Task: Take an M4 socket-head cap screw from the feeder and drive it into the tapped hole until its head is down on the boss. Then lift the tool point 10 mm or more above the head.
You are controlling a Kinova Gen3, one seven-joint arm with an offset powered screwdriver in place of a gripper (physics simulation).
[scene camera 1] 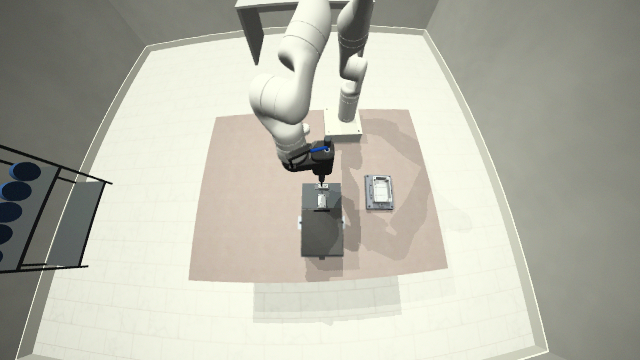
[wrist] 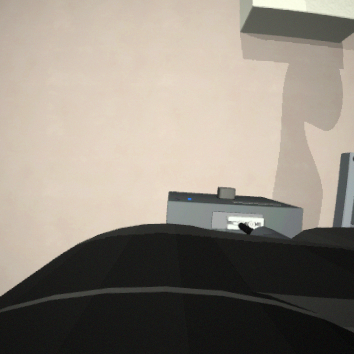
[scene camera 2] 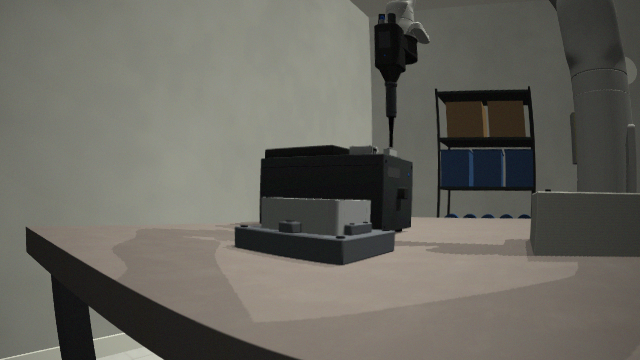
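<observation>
My screwdriver (scene camera 1: 321, 185) (scene camera 2: 391, 146) (wrist: 244, 228) points straight down, its bit tip at the small light pick-up block (scene camera 2: 391, 152) on top of the dark screw feeder (scene camera 1: 322, 237) (scene camera 2: 320, 177) (wrist: 192, 212). In scene camera 2 the tip meets the block's top, with no visible gap. No screw can be made out at the tip, so whether the bit holds one is unclear. A light grey open housing (scene camera 1: 382, 192) (scene camera 2: 300, 214) sits in a blue-grey fixture (scene camera 1: 369, 206) (scene camera 2: 295, 248) (wrist: 344, 200) beside the feeder. The tapped hole and boss cannot be made out.
The arm's pale base block (scene camera 1: 343, 131) (scene camera 2: 585, 225) (wrist: 300, 25) stands behind the feeder on the pinkish table (scene camera 1: 240, 200) (scene camera 2: 450, 295) (wrist: 100, 100). A shelf rack (scene camera 2: 485, 142) with brown boxes (scene camera 2: 465, 119) and blue bins (scene camera 2: 455, 168) stands by the wall.
</observation>
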